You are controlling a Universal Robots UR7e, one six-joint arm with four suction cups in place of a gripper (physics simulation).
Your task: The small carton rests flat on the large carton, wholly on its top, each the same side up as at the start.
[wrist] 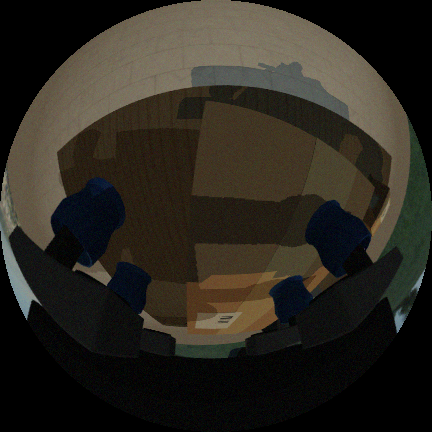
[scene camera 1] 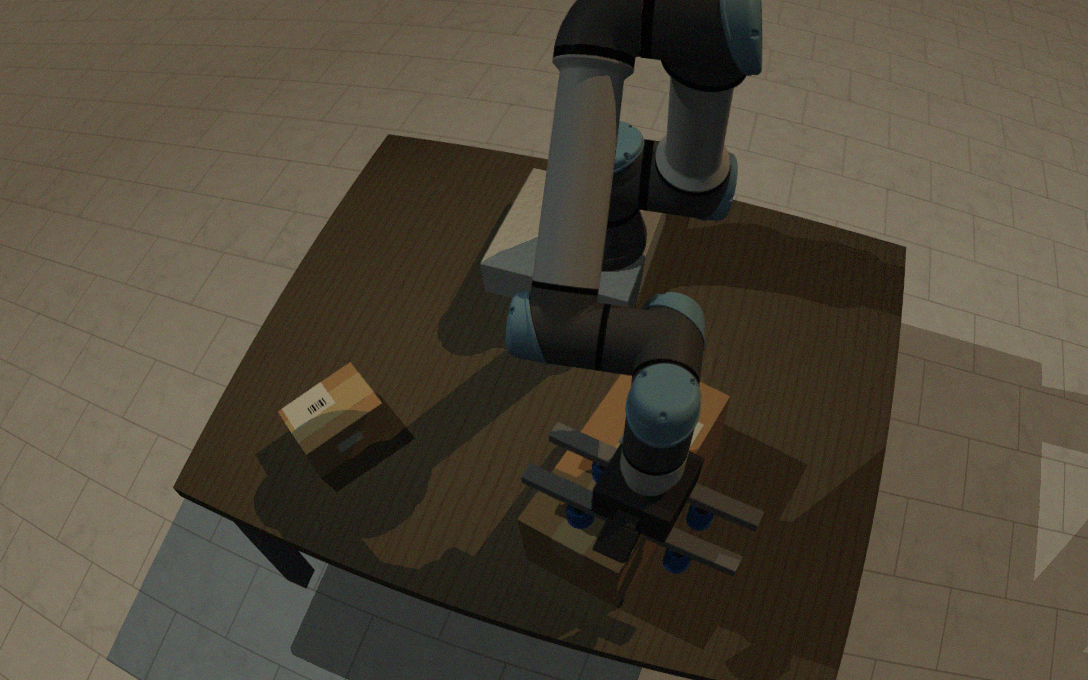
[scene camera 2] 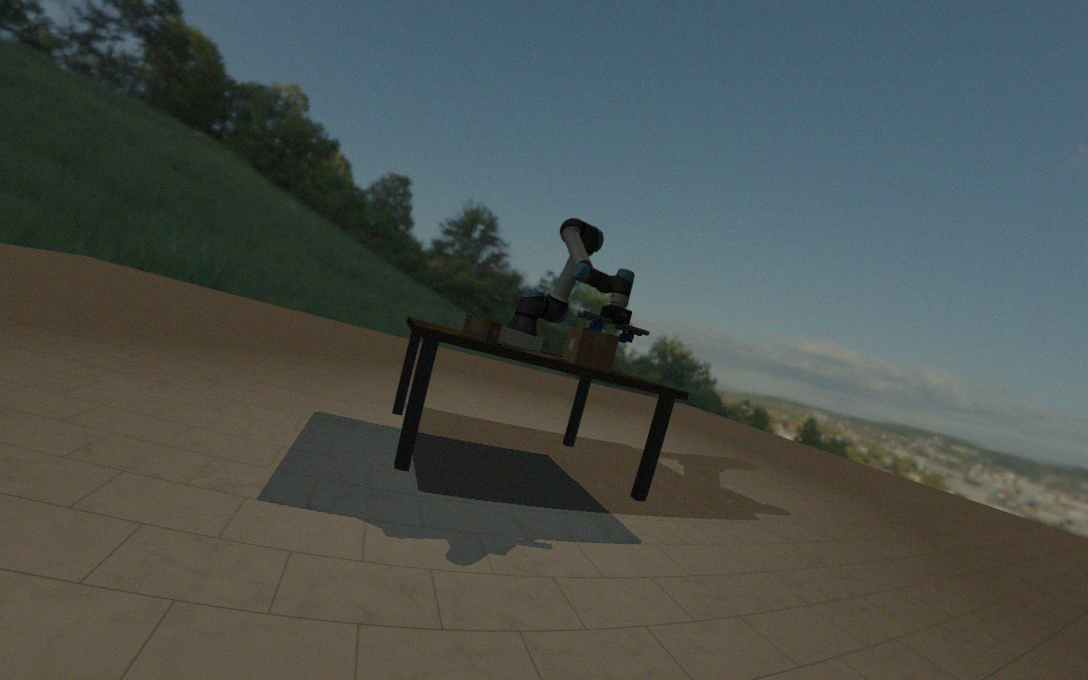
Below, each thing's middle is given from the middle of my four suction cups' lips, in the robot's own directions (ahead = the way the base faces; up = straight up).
Right now my suction cup is 7 cm past the large carton [scene camera 1: 549,541], 5 cm to the left of it and 8 cm above it. Also, from my suction cup: small carton [scene camera 1: 340,416] (3 cm ahead, 51 cm to the right, 12 cm below).
